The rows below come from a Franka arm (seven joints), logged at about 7 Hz.
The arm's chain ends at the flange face. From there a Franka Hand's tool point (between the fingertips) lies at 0.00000 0.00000 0.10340 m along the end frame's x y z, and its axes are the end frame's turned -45 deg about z.
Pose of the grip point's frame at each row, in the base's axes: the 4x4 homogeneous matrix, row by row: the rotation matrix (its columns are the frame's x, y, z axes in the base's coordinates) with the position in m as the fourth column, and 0 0 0 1 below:
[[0.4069 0.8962 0.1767 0.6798], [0.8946 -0.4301 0.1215 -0.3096], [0.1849 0.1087 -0.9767 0.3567], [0 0 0 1]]
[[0.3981 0.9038 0.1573 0.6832], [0.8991 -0.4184 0.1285 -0.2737], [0.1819 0.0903 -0.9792 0.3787], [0 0 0 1]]
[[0.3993 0.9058 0.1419 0.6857], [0.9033 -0.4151 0.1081 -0.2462], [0.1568 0.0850 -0.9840 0.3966], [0 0 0 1]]
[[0.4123 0.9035 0.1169 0.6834], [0.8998 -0.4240 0.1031 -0.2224], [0.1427 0.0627 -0.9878 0.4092], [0 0 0 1]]
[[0.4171 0.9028 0.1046 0.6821], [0.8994 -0.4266 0.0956 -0.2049], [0.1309 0.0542 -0.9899 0.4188], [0 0 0 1]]
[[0.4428 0.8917 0.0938 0.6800], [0.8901 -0.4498 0.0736 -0.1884], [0.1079 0.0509 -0.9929 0.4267], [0 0 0 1]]
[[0.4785 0.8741 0.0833 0.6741], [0.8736 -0.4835 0.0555 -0.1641], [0.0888 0.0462 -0.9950 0.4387], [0 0 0 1]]
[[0.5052 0.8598 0.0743 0.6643], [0.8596 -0.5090 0.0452 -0.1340], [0.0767 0.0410 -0.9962 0.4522], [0 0 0 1]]
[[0.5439 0.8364 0.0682 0.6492], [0.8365 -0.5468 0.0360 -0.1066], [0.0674 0.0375 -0.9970 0.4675], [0 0 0 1]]
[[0.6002 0.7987 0.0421 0.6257], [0.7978 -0.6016 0.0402 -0.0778], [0.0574 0.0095 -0.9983 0.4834], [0 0 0 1]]
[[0.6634 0.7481 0.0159 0.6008], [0.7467 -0.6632 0.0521 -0.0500], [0.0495 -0.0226 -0.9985 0.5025], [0 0 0 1]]
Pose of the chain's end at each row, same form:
[[0.9214 0.3460 0.1767 0.6615], [0.3285 -0.9367 0.1215 -0.3222], [0.2076 -0.0539 -0.9767 0.4577], [0 0 0 1]]
[[0.9206 0.3576 0.1573 0.6669], [0.3399 -0.9316 0.1285 -0.2870], [0.1925 -0.0648 -0.9792 0.4799], [0 0 0 1]]
[[0.9228 0.3581 0.1419 0.6710], [0.3452 -0.9322 0.1081 -0.2574], [0.1710 -0.0508 -0.9840 0.4983], [0 0 0 1]]
[[0.9304 0.3473 0.1169 0.6713], [0.3364 -0.9361 0.1031 -0.2331], [0.1452 -0.0566 -0.9878 0.5113], [0 0 0 1]]
[[0.9333 0.3434 0.1046 0.6713], [0.3343 -0.9376 0.0956 -0.2148], [0.1309 -0.0542 -0.9899 0.5212], [0 0 0 1]]
[[0.9436 0.3174 0.0938 0.6703], [0.3113 -0.9475 0.0736 -0.1960], [0.1123 -0.0403 -0.9929 0.5294], [0 0 0 1]]
[[0.9564 0.2797 0.0833 0.6655], [0.2758 -0.9596 0.0555 -0.1698], [0.0955 -0.0301 -0.9950 0.5416], [0 0 0 1]]
[[0.9652 0.2507 0.0743 0.6566], [0.2479 -0.9677 0.0452 -0.1387], [0.0832 -0.0252 -0.9962 0.5552], [0 0 0 1]]
[[0.9760 0.2068 0.0682 0.6421], [0.2048 -0.9781 0.0360 -0.1103], [0.0742 -0.0211 -0.9970 0.5706], [0 0 0 1]]
[[0.9892 0.1404 0.0421 0.6213], [0.1387 -0.9895 0.0402 -0.0820], [0.0473 -0.0339 -0.9983 0.5866], [0 0 0 1]]
[[0.9981 0.0599 0.0159 0.5992], [0.0590 -0.9969 0.0521 -0.0554], [0.0190 -0.0510 -0.9985 0.6057], [0 0 0 1]]

